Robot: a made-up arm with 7 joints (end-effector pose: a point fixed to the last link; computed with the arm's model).
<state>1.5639 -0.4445 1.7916 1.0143 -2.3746 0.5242 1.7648</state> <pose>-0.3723 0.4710 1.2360 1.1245 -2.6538 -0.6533</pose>
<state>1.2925 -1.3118 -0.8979 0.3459 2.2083 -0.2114 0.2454</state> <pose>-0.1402 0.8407 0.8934 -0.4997 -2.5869 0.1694</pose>
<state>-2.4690 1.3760 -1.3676 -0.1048 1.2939 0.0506 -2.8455</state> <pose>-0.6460 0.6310 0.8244 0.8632 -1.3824 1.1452</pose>
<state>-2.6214 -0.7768 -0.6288 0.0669 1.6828 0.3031 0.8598</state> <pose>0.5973 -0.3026 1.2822 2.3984 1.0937 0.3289</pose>
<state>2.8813 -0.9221 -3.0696 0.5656 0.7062 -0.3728 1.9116</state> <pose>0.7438 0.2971 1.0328 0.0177 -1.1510 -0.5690</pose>
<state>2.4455 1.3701 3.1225 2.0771 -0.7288 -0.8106 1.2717</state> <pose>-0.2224 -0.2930 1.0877 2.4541 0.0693 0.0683</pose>
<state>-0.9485 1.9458 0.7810 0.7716 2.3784 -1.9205 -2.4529</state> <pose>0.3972 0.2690 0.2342 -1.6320 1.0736 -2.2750</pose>
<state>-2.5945 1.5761 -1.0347 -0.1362 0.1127 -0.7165 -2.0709</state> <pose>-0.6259 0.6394 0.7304 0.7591 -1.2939 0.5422</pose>
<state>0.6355 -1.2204 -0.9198 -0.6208 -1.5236 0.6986 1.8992</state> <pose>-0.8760 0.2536 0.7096 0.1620 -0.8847 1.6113</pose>
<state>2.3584 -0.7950 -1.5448 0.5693 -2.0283 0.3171 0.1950</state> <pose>0.5316 0.2919 1.2621 2.1388 1.5085 -0.3603</pose>
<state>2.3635 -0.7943 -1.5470 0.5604 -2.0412 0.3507 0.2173</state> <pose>0.5333 0.2963 1.2615 2.0985 1.5226 -0.3824</pose>
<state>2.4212 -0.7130 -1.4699 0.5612 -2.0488 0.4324 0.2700</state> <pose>0.5006 0.2338 1.3129 2.1067 1.3756 -0.3856</pose>
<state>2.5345 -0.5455 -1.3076 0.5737 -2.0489 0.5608 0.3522</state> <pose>0.4034 0.1082 1.3999 2.1688 1.0449 -0.3981</pose>
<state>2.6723 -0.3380 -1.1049 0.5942 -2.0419 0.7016 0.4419</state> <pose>0.2384 -0.0202 1.4673 2.2566 0.6180 -0.4469</pose>
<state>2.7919 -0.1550 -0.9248 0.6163 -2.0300 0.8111 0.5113</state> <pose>0.0635 -0.0960 1.4874 2.3396 0.2327 -0.5055</pose>
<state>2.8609 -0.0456 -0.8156 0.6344 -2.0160 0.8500 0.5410</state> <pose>-0.0515 -0.1229 1.4811 2.4061 -0.0165 -0.5223</pose>
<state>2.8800 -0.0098 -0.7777 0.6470 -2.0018 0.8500 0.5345</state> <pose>-0.0924 -0.1309 1.4743 2.4479 -0.1034 -0.5110</pose>
